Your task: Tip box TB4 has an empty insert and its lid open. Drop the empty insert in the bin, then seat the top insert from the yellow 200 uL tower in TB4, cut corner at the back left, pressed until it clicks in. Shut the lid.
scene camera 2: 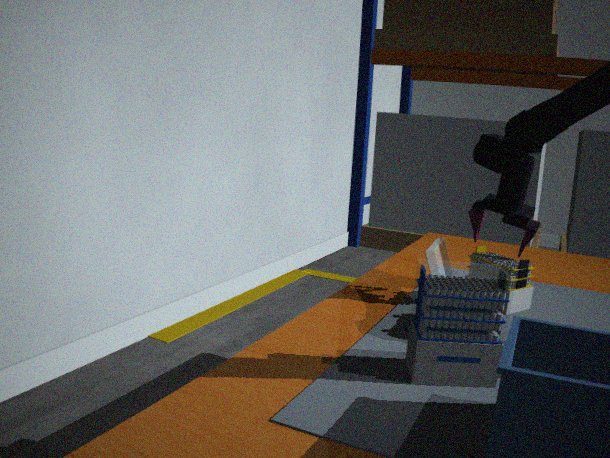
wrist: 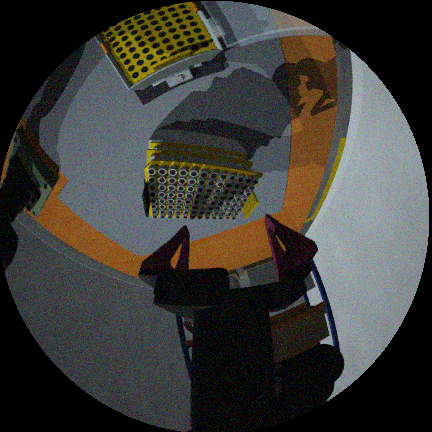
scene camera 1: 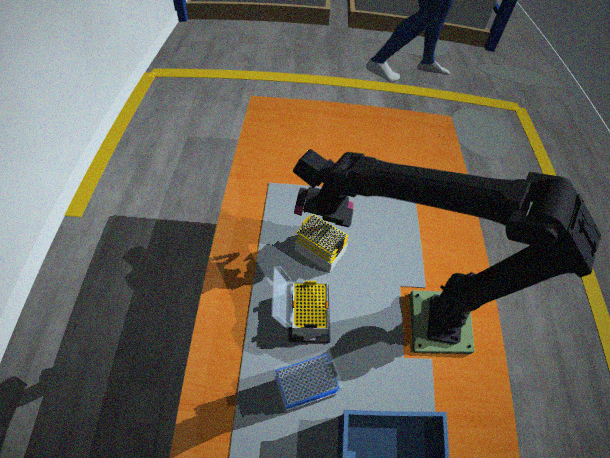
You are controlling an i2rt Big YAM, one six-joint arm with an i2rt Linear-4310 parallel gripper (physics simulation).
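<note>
Tip box TB4 (scene camera 1: 310, 336) stands mid-mat in scene camera 1, holding an insert without tips (scene camera 1: 311, 305) (wrist: 160, 40), yellow with dark holes. Its clear lid (scene camera 1: 281, 302) (scene camera 2: 436, 256) stands open on the left side. The yellow tower (scene camera 1: 322, 239) (scene camera 2: 492, 265) (wrist: 200, 192), with stacked inserts full of tips, stands turned at an angle beyond the box. My gripper (scene camera 1: 325, 205) (scene camera 2: 498, 248) (wrist: 225, 223) is open and empty, above and slightly beyond the yellow tower. The blue bin (scene camera 1: 395, 413) (scene camera 2: 560, 378) is at the near right; its near end is cut off in scene camera 1.
A blue-edged tower of tip inserts (scene camera 1: 307, 381) (scene camera 2: 462, 312) stands between TB4 and the bin. The arm's green base plate (scene camera 1: 419, 327) (wrist: 44, 192) is right of TB4. The arm reaches over the right side. A person (scene camera 1: 435, 30) walks beyond the yellow floor line.
</note>
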